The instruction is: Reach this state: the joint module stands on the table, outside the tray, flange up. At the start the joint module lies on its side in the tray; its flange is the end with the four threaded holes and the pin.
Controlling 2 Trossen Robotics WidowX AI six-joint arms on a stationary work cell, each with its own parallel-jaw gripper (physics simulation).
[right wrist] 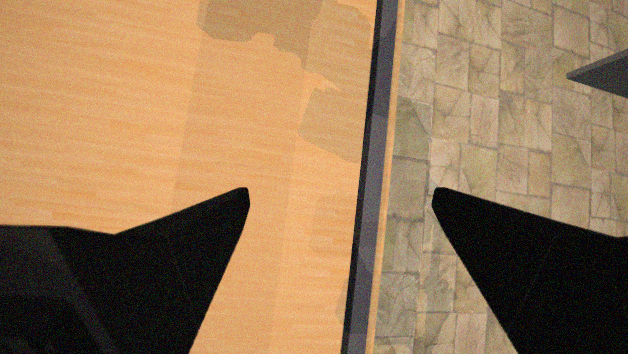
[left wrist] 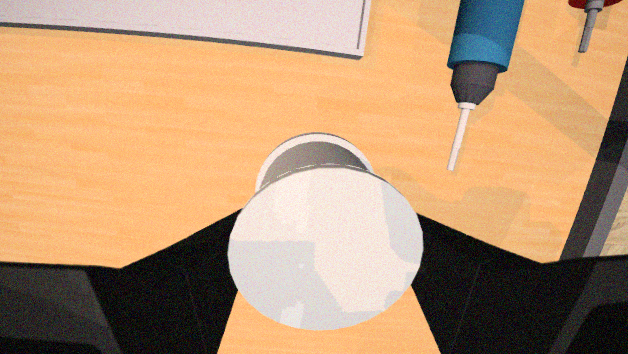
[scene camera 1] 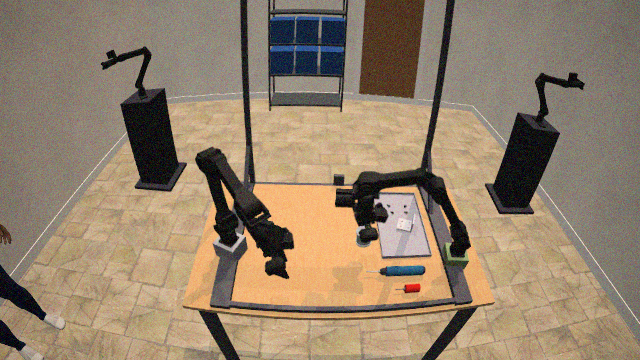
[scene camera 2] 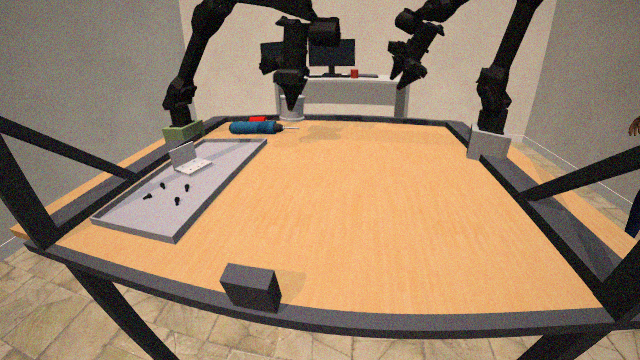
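Seen in the pictures: left gripper, between the fingertips: [left wrist: 322, 217] [scene camera 2: 292, 107]; right gripper, between the fingertips: [right wrist: 340, 196] [scene camera 1: 287, 269] [scene camera 2: 394, 84]; left arm's base, origin of its link: [scene camera 1: 457, 251] [scene camera 2: 182, 124]; right arm's base, origin of its link: [scene camera 1: 228, 239] [scene camera 2: 490, 129].
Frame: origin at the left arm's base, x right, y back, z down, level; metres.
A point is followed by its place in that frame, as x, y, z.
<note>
The white cylindrical joint module [scene camera 1: 362, 243] @[-0.025, -0.413, -0.040] [scene camera 2: 299, 111] @[0.017, -0.435, -0.044] [left wrist: 325, 210] @[0.007, -0.395, -0.082] is held nearly upright above the table, outside the tray [scene camera 1: 400, 250] @[0.040, -0.242, 0.053] [scene camera 2: 131, 214] @[0.381, -0.221, 0.053] [left wrist: 200, 20] @[0.113, -0.322, 0.053], whose long edge is beside it. Its plain pale end faces up toward the left wrist camera, and no threaded holes can be made out there. The lower end shows a grey band and white rim; its face is hidden. My left gripper [scene camera 1: 368, 234] @[0.002, -0.410, -0.050] [scene camera 2: 291, 102] @[0.002, -0.410, -0.050] [left wrist: 322, 217] @[0.002, -0.410, -0.050] is shut on the module's sides. My right gripper [scene camera 1: 279, 272] @[-0.233, -0.655, -0.090] [scene camera 2: 398, 82] @[-0.233, -0.655, -0.090] [right wrist: 340, 196] @[-0.233, -0.655, -0.090] is open and empty, high above the table's front edge.
A white bracket [scene camera 1: 404, 225] @[0.182, -0.222, 0.041] [scene camera 2: 195, 165] @[0.191, -0.230, 0.041] and several black screws lie in the tray. A blue screwdriver [scene camera 1: 404, 271] @[-0.100, -0.235, 0.022] [scene camera 2: 254, 127] @[-0.067, -0.247, 0.030] [left wrist: 485, 40] @[-0.082, -0.295, 0.019] and a red one [scene camera 1: 412, 288] @[-0.179, -0.204, 0.027] [scene camera 2: 257, 119] @[-0.157, -0.206, 0.030] lie near the tray's end. A dark block [scene camera 1: 339, 179] @[0.441, -0.539, 0.017] [scene camera 2: 251, 287] @[0.463, -0.553, 0.003] stands at the opposite table edge.
</note>
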